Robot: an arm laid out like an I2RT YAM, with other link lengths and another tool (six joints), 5 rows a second.
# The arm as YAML. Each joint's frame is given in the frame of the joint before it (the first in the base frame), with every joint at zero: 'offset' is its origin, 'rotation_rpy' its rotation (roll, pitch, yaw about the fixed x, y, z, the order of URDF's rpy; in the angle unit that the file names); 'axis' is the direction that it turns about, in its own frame. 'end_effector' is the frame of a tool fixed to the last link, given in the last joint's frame.
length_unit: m
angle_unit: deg
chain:
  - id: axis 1
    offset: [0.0, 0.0, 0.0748]
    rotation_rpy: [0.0, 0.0, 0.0]
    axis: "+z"
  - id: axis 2
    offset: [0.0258, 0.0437, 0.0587]
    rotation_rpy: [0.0, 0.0, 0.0]
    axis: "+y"
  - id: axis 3
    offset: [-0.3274, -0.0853, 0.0]
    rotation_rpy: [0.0, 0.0, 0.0]
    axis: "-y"
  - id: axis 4
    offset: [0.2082, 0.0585, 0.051]
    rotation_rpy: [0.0, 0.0, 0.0]
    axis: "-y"
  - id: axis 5
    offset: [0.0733, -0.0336, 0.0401]
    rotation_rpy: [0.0, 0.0, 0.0]
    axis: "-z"
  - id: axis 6
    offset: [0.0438, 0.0, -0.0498]
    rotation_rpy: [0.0, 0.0, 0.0]
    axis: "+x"
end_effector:
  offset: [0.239, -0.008, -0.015]
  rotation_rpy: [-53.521, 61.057, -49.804]
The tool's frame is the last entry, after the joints.
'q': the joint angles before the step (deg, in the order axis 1, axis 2, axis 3, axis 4, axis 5, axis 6). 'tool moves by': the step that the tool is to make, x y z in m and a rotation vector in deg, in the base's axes. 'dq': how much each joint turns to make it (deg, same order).
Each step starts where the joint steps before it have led.
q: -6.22, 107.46, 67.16, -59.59, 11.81, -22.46
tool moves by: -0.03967, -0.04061, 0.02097, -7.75, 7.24, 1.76
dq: -0.85, 0.02, -0.92, -5.18, 8.90, -0.65
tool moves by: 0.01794, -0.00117, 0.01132, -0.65, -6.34, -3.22
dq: -0.72, -3.28, 1.70, 0.50, -0.74, 2.55
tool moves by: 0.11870, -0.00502, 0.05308, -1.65, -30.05, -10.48
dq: 0.00, -8.61, 5.75, 12.11, -1.93, 11.07
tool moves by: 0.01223, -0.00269, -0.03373, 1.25, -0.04, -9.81
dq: 0.39, 7.01, 0.30, 3.13, 1.29, 10.76
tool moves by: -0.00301, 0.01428, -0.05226, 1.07, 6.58, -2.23
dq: 2.31, 9.47, 0.16, 1.04, 0.31, 4.82
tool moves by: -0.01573, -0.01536, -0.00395, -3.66, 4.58, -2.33
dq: 0.23, 3.52, 2.05, -3.76, 4.11, 2.64
